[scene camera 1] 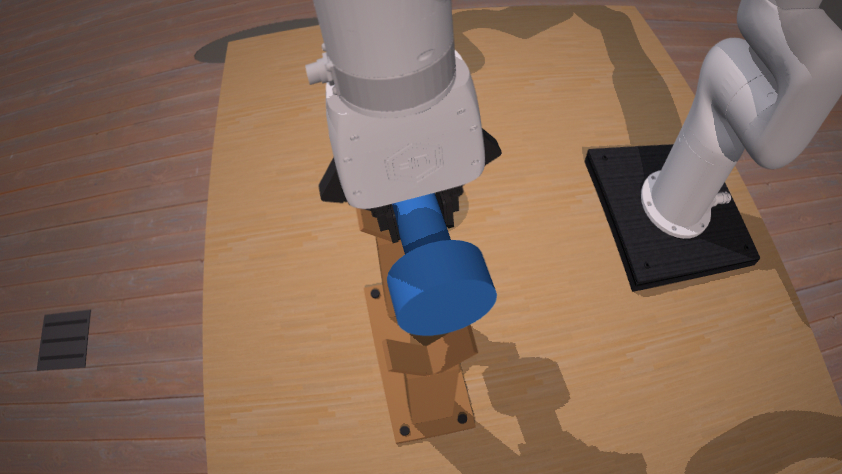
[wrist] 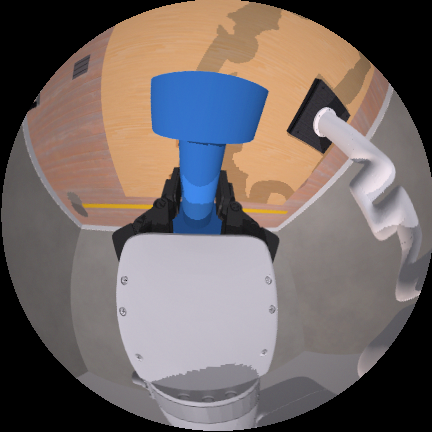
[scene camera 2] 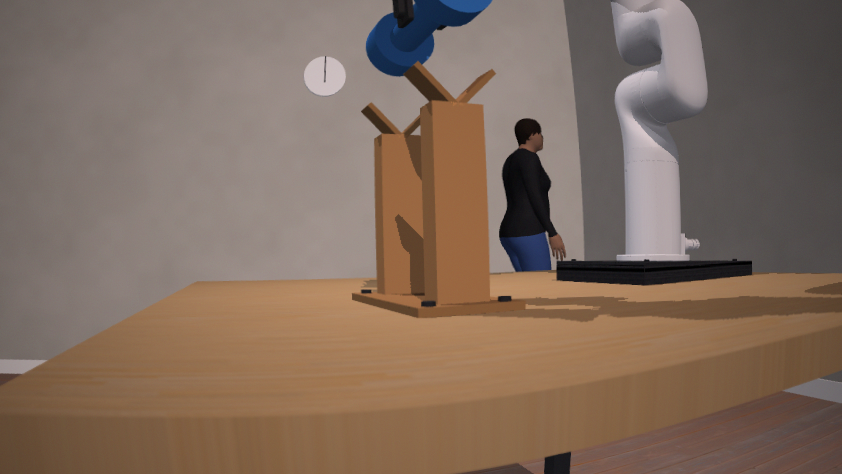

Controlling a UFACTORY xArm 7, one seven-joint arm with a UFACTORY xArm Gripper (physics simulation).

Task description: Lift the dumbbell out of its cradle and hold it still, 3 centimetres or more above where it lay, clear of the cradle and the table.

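Places are measured from the arm's base along level axes (x ahead, y left, z up), in centimetres.
Where they show: gripper, fingertip midpoint: (scene camera 1: 418, 221) (wrist: 199, 178) (scene camera 2: 425, 25); arm's base, link origin: (scene camera 1: 675, 204) (wrist: 324, 121) (scene camera 2: 653, 261).
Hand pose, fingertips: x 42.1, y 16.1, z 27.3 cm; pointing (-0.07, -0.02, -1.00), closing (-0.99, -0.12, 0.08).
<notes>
Things, the pixels of their top centre, and the offset from my fingertips. Level surfaces: height alone.
- blue dumbbell, top centre: (scene camera 1: 416, 180) (wrist: 201, 220) dx +0.1, dy -0.1, dz +5.4 cm
- brown cradle, top centre: (scene camera 1: 412, 273) (scene camera 2: 421, 89) dx +0.8, dy +0.4, dz -7.9 cm
- wooden table, surface height: dz -30.0 cm
A blue dumbbell (scene camera 1: 441, 288) (scene camera 2: 397, 44) (wrist: 207, 107) hangs above the cradle, with its handle between my fingers. My gripper (scene camera 1: 421, 220) (wrist: 199, 178) is shut on the handle; in scene camera 2 one dark finger shows at the top edge, and the rest is cut off. The brown cradle (scene camera 1: 433, 397) (scene camera 2: 459, 206) has two posts with V-shaped tops. Both V tops are empty in scene camera 2, with the far end of the dumbbell above the rear one. The near end is partly cut off by that view's top edge.
The cradle's base plate is fixed to the wooden table (scene camera 1: 282, 353) (scene camera 2: 265, 365) with dark bolts. The arm's black base plate (scene camera 1: 695, 259) (scene camera 2: 648, 273) (wrist: 306, 112) stands to the right of the cradle. A person (scene camera 2: 527, 188) stands beyond the table.
</notes>
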